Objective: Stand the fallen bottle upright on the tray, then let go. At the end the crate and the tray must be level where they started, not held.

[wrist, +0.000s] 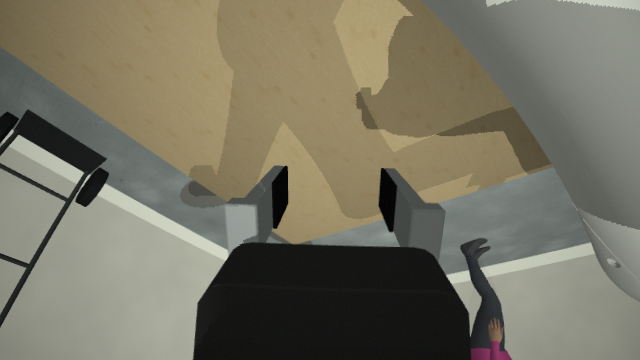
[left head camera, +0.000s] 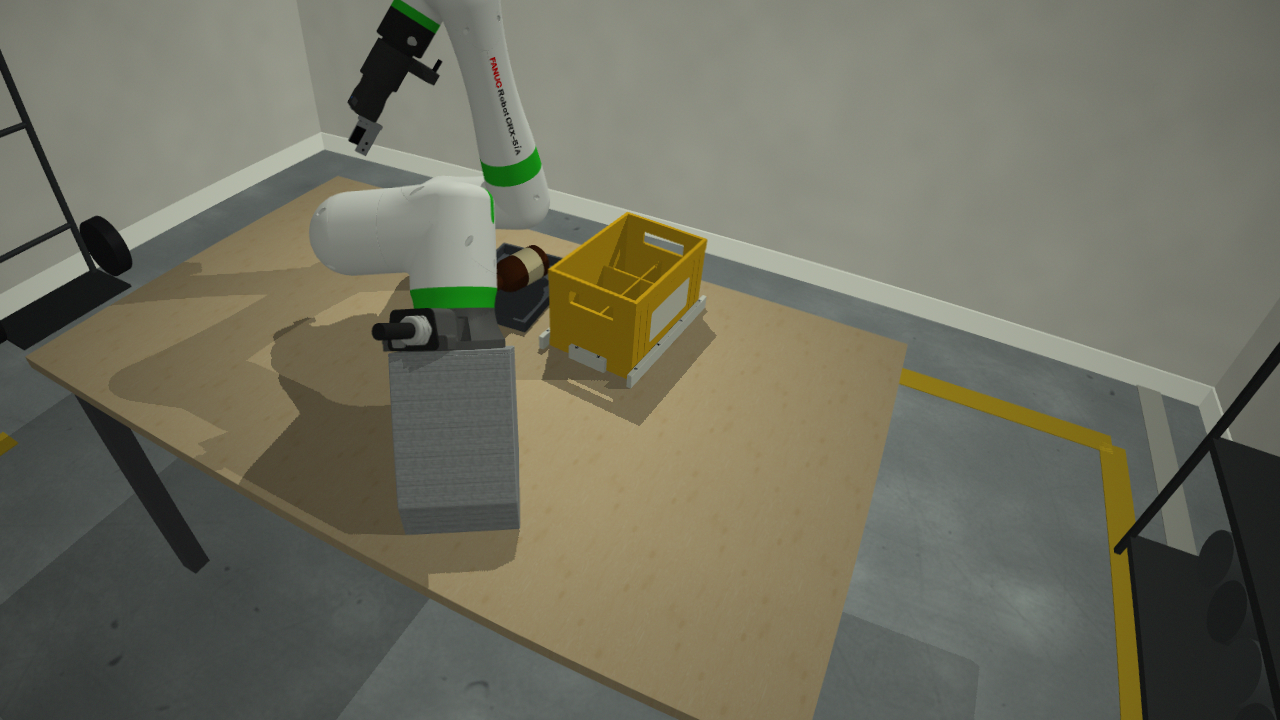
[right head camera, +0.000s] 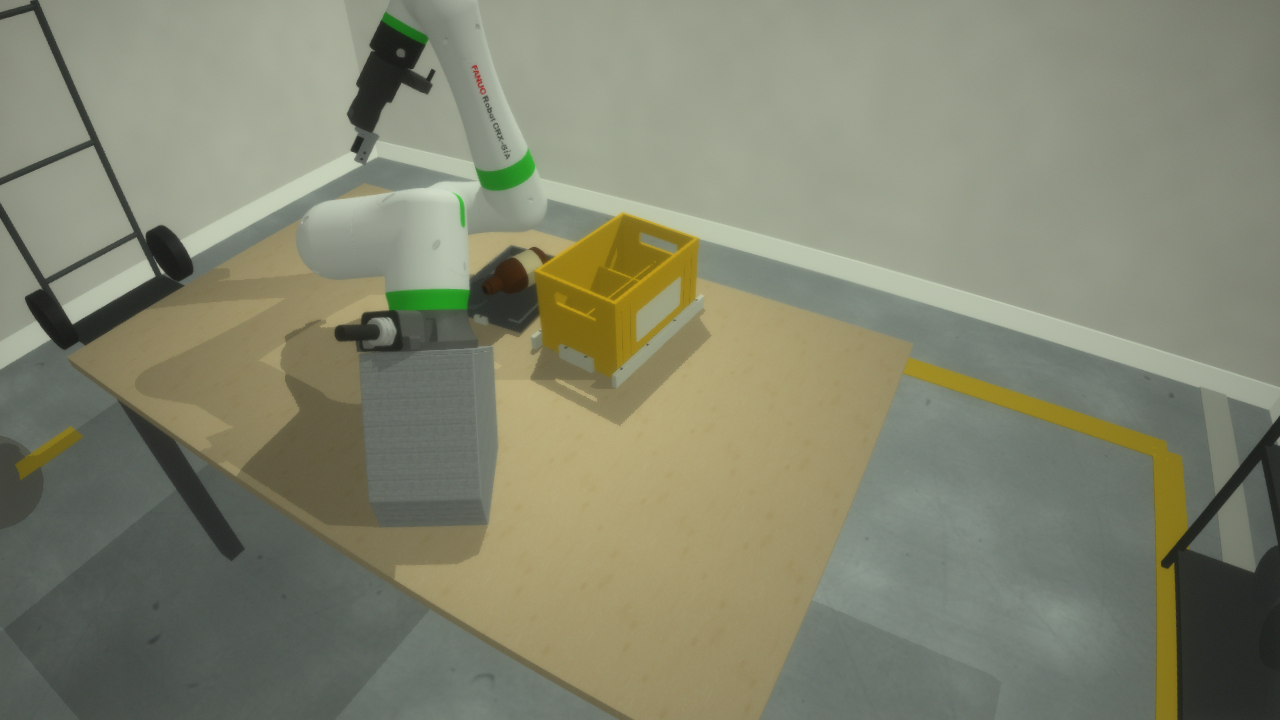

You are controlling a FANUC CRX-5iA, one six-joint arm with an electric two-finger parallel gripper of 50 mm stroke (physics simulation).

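Frame: origin at the arm's base, x ahead, y right, z down, level; metres.
Seen in the pictures: gripper, fingertip midpoint: [wrist: 333,186] [left head camera: 356,148] [right head camera: 357,157]; arm's base, origin of the base link: [left head camera: 456,349] [right head camera: 430,349].
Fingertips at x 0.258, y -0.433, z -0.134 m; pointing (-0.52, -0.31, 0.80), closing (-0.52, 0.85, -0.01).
Pixels of each thing's top centre, then the offset from my fingertips to it. Level surfaces: height alone.
- brown bottle, middle of its top: [left head camera: 512,258] [right head camera: 511,260] dx +0.139, dy +0.254, dz +0.241 m
- dark tray, middle of its top: [left head camera: 513,279] [right head camera: 514,280] dx +0.140, dy +0.253, dz +0.294 m
- yellow crate, middle of its top: [left head camera: 631,253] [right head camera: 619,253] dx +0.147, dy +0.525, dz +0.145 m
- wooden table, its level: dz +0.320 m
The brown bottle [left head camera: 519,270] [right head camera: 515,273] with a cream label lies on its side on the dark tray [left head camera: 521,317] [right head camera: 512,320], its neck toward the near left in the right head view. The arm hides part of the tray, and the crate hides another part. The yellow crate [left head camera: 592,324] [right head camera: 577,329] stands level between white strips, right of the tray. My gripper [left head camera: 363,143] [right head camera: 361,152] [wrist: 333,186] is open and empty, high above the far left part of the table, well away from the bottle and tilted. Bottle, tray and crate do not show in the wrist view.
The arm's base stands on a grey block [left head camera: 456,429] [right head camera: 427,429] on the wooden table [left head camera: 716,501] [right head camera: 680,501], left of the crate. White strips [left head camera: 666,344] [right head camera: 659,342] lie along the crate's foot. A black hand truck [right head camera: 114,152] [wrist: 52,197] stands beyond the table. A person's leg [wrist: 485,300] shows in the wrist view.
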